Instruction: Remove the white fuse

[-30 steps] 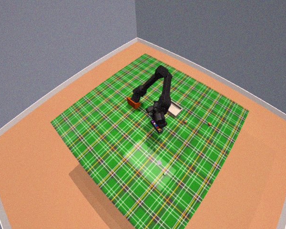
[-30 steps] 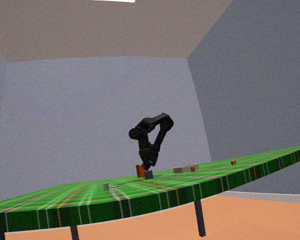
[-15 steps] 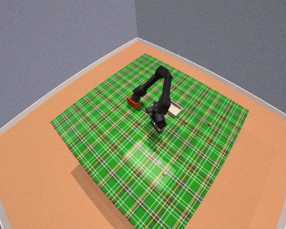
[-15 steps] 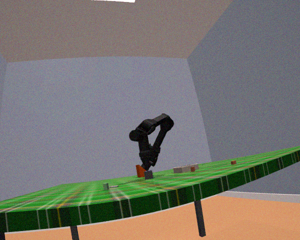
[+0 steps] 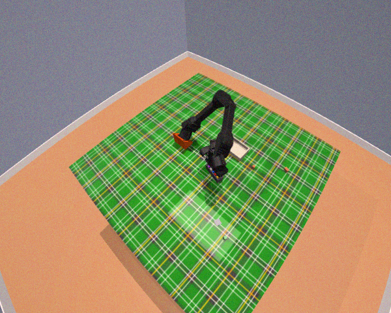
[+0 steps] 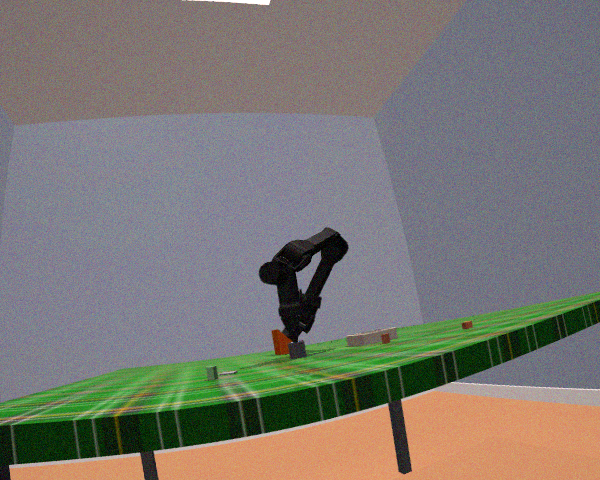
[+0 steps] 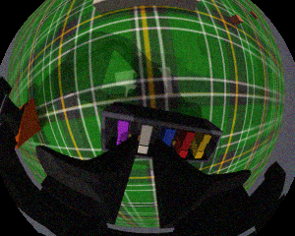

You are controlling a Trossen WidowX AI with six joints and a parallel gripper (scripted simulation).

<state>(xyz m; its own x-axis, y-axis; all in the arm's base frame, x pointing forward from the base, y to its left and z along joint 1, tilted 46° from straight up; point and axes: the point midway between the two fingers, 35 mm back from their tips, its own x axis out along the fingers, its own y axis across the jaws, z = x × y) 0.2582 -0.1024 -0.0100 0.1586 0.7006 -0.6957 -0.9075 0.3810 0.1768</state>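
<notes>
Now: gripper tip 1 cm above the white fuse. From my gripper tip the other things lie so: grey piece (18 cm ahead, 23 cm to the right, 4 cm below); green piece (25 cm ahead, 28 cm to the right, 3 cm below); tray (5 cm ahead, 21 cm to the left, 4 cm below).
</notes>
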